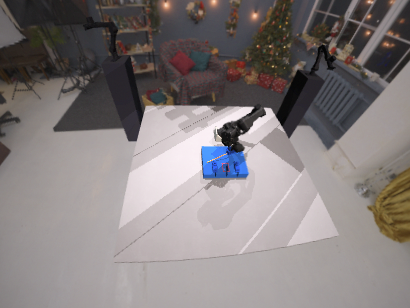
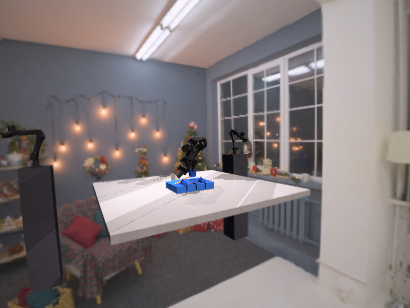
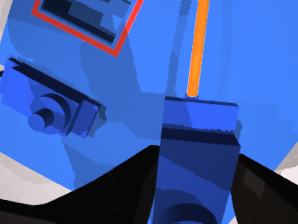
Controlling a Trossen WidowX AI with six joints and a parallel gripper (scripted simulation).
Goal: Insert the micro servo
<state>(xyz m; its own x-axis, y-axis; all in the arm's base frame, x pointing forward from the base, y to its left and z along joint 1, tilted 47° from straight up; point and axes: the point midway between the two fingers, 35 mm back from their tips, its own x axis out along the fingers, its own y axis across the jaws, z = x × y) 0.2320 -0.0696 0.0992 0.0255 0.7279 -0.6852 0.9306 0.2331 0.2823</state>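
Right now my gripper tip is 10 cm above the blue deck, 3 cm to the left of it and 1 cm past it.
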